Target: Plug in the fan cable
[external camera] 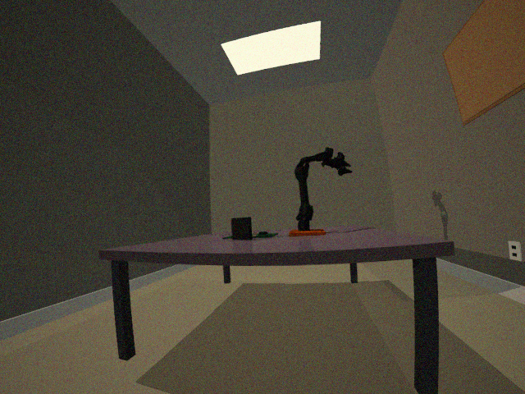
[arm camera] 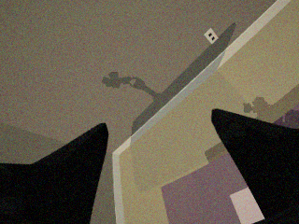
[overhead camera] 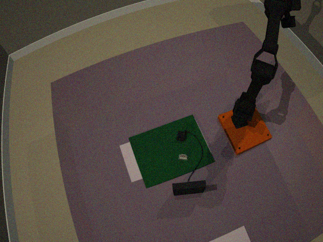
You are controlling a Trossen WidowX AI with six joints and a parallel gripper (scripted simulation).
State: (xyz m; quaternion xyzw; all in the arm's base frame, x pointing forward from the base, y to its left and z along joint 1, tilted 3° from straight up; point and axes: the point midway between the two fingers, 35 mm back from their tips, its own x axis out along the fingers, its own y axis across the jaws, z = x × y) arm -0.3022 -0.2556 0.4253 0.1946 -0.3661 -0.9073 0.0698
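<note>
Right now my gripper tip is 630 mm short of the dark plug, 240 mm to the right of it and 410 mm above it. From my gripper tip the other things lie so: black fan: 670 mm ahead, 470 mm to the left, 360 mm below; green board: 690 mm ahead, 280 mm to the left, 440 mm below; white four-pin fan header: 650 mm ahead, 330 mm to the left, 420 mm below.
</note>
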